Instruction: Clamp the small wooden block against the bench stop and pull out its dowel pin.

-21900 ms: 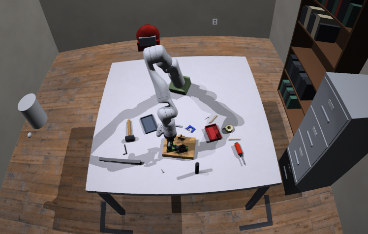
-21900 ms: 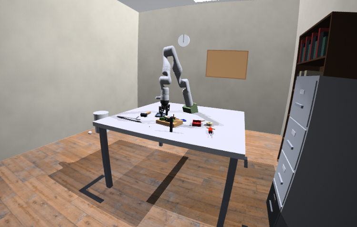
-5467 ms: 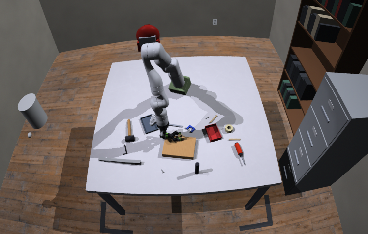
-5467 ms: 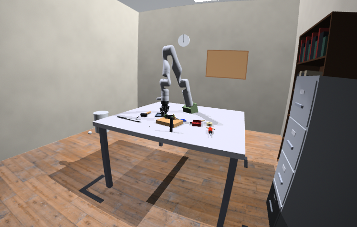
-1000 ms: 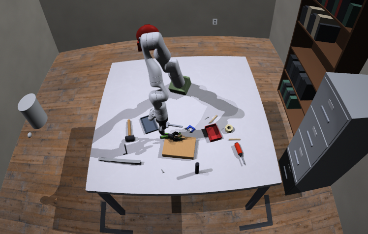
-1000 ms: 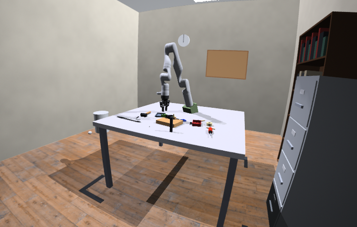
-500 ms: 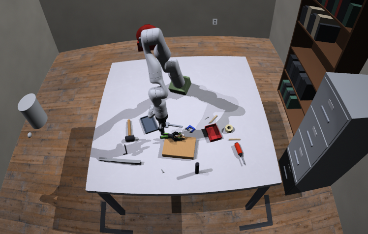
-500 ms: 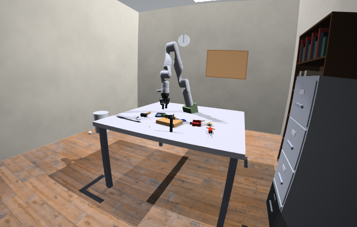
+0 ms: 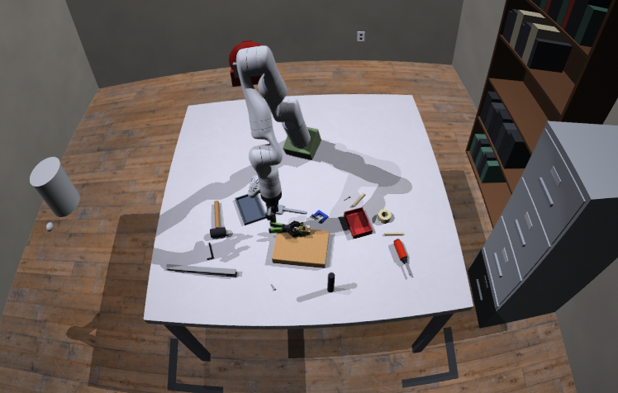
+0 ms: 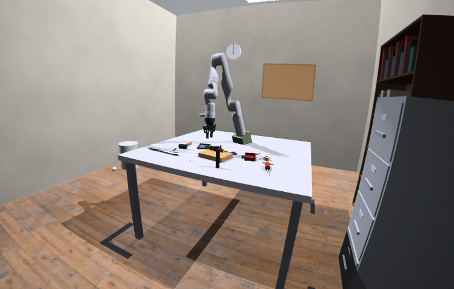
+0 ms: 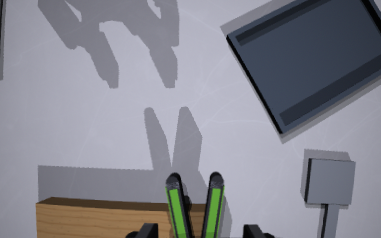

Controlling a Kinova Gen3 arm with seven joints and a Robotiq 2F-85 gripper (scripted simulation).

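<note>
The round dowel pin lies 110 mm to the left of my hand, 80 mm below it and 20 mm ahead of it. Also, from my hand: grey t-shaped tool: 130 mm below, 110 mm behind, 40 mm to the left; then wooden bench board: 110 mm below, 90 mm to the left, 80 mm ahead; then wooden block: 110 mm to the left, 90 mm below, 20 mm ahead.
</note>
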